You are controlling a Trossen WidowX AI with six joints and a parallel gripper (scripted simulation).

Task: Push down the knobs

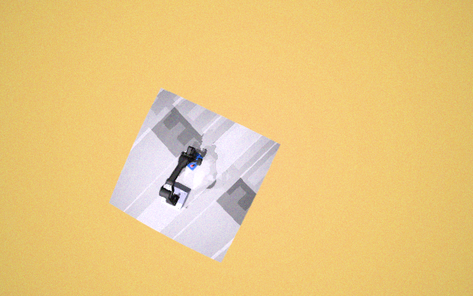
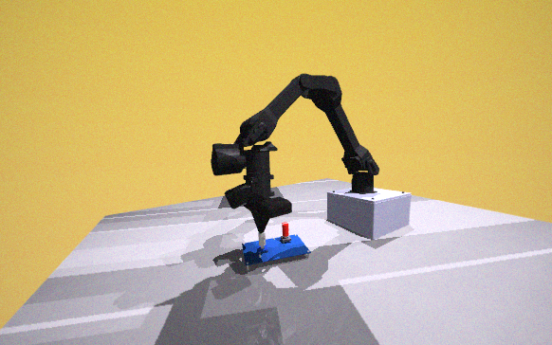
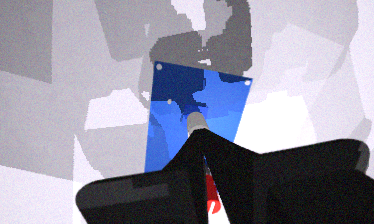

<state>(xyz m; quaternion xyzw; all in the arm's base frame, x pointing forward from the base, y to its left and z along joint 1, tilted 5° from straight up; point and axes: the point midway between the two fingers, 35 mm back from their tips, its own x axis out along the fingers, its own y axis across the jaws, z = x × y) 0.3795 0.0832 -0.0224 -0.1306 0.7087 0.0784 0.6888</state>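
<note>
Now: the red knob 7 cm behind my gripper tip, 2 cm to the right of it and 1 cm below it.
</note>
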